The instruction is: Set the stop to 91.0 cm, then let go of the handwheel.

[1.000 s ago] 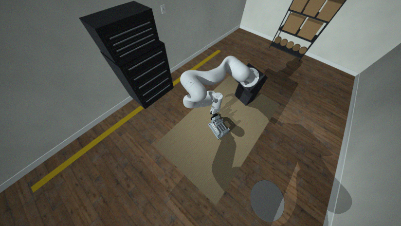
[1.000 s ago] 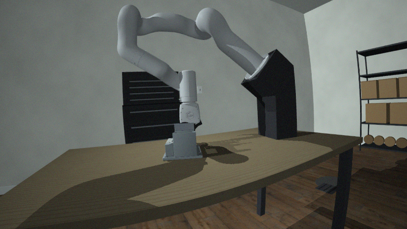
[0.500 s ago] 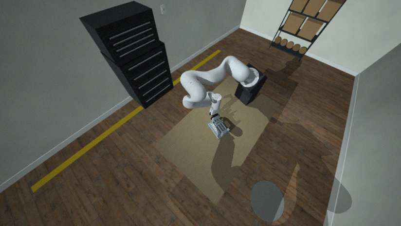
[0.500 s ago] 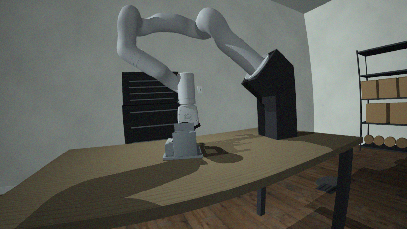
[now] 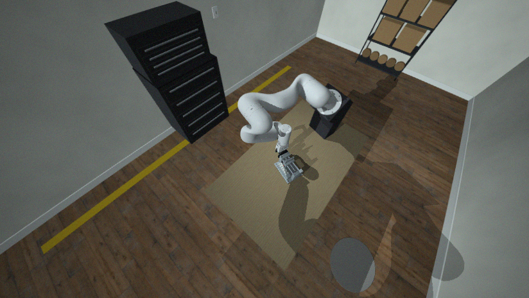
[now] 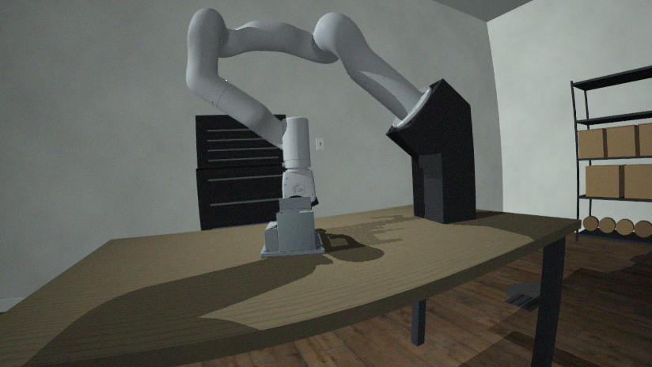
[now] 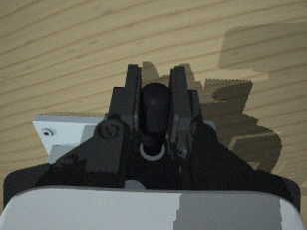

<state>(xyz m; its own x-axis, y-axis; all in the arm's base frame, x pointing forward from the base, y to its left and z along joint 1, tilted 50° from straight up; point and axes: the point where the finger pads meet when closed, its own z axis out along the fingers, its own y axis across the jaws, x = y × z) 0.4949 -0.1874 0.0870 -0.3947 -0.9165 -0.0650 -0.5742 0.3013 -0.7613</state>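
Now: the black crank knob 1 cm to the left of my hand and 1 cm ahead of it.
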